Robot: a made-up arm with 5 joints.
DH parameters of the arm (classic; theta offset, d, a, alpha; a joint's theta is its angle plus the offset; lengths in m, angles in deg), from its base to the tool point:
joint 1: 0 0.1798 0 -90
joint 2: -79.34 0 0.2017 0
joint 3: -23.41 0 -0.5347 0
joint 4: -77.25 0 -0.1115 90
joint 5: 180 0.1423 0 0
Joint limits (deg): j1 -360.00..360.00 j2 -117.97..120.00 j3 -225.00..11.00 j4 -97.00..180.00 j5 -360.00..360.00
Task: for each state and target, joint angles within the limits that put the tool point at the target. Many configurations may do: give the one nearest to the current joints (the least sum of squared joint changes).
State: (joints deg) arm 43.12 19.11 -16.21 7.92 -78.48
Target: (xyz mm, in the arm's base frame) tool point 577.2 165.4 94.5
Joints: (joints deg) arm 15.99 -19.42 -25.22 -8.39 -78.48
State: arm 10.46 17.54 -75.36 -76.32 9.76
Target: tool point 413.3 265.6 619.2
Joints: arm 32.73 0.31 -85.88 -81.26 9.76
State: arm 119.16 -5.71 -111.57 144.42 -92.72
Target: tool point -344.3 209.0 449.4
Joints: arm 148.74 -13.52 -89.93 163.26 -92.72
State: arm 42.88 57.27 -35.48 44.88 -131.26
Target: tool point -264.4 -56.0 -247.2
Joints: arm 11.96 57.57 -12.81 67.80 -131.26
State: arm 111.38 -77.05 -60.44 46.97 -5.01
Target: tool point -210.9 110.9 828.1
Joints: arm 152.26 -76.41 -59.58 47.22 -5.01
